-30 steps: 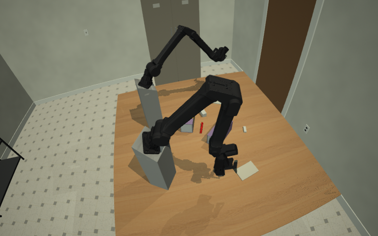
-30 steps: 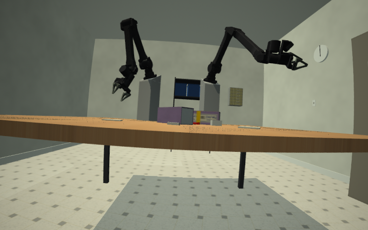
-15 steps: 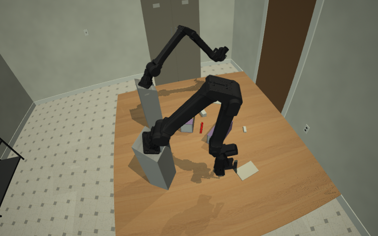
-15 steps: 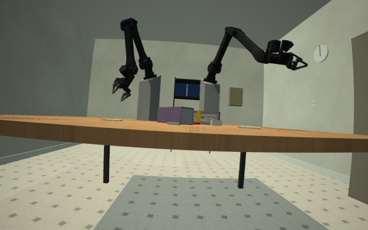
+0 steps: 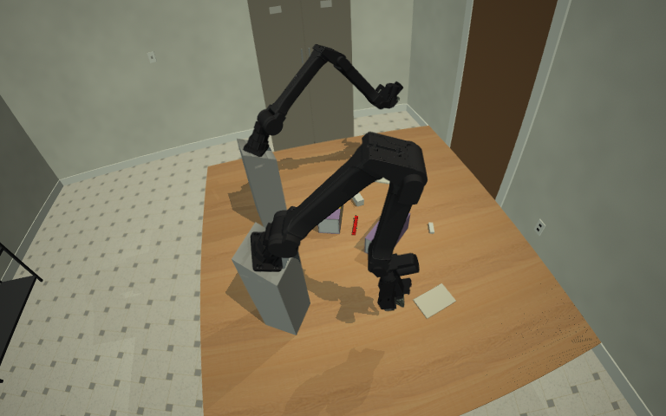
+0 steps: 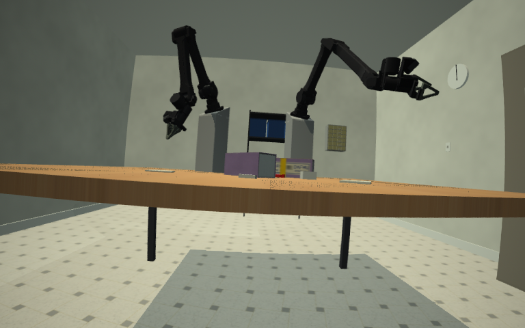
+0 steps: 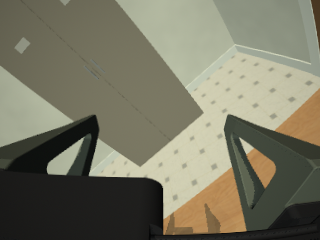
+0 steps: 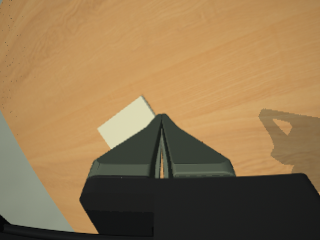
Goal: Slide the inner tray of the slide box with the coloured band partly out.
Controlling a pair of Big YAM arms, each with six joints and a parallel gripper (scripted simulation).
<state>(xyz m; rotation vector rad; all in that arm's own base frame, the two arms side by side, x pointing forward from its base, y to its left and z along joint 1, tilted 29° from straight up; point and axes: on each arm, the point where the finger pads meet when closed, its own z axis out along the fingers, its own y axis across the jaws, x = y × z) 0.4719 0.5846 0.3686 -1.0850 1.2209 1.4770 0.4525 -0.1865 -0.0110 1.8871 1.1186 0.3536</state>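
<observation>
Right now my right hand is 2 cm past the red stick, 53 cm to the right of it and 16 cm above it. The rest, counted from my right hand: cream card 18 cm ahead, 5 cm to the left, 16 cm below.
</observation>
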